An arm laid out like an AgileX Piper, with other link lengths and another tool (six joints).
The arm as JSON. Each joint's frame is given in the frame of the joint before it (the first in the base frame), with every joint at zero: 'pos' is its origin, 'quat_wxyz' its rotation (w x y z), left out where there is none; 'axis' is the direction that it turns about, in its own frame. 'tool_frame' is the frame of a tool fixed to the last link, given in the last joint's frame.
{
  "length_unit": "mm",
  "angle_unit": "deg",
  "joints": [
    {
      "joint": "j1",
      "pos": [
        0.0,
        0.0,
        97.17
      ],
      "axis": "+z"
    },
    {
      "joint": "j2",
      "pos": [
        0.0,
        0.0,
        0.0
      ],
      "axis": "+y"
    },
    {
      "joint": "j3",
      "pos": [
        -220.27,
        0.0,
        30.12
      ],
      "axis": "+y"
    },
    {
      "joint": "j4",
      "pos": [
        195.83,
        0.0,
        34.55
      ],
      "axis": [
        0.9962,
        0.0,
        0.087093
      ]
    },
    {
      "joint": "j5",
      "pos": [
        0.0,
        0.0,
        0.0
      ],
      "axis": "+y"
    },
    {
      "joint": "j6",
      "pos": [
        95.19,
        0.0,
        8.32
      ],
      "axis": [
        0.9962,
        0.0,
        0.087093
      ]
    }
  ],
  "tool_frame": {
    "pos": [
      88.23,
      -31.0,
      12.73
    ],
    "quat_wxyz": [
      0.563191,
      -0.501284,
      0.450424,
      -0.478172
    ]
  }
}
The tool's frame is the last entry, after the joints.
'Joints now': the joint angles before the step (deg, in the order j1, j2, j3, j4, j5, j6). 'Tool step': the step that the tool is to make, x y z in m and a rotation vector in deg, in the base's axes. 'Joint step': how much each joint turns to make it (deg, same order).
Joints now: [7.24, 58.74, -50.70, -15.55, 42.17, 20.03]
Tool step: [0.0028, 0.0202, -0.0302, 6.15, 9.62, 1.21]
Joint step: [-0.01, 6.83, -2.68, 9.93, 4.20, -3.85]
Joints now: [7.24, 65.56, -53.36, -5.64, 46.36, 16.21]
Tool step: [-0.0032, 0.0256, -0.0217, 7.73, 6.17, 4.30]
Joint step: [-1.78, 3.35, 0.01, 14.00, 2.11, -9.83]
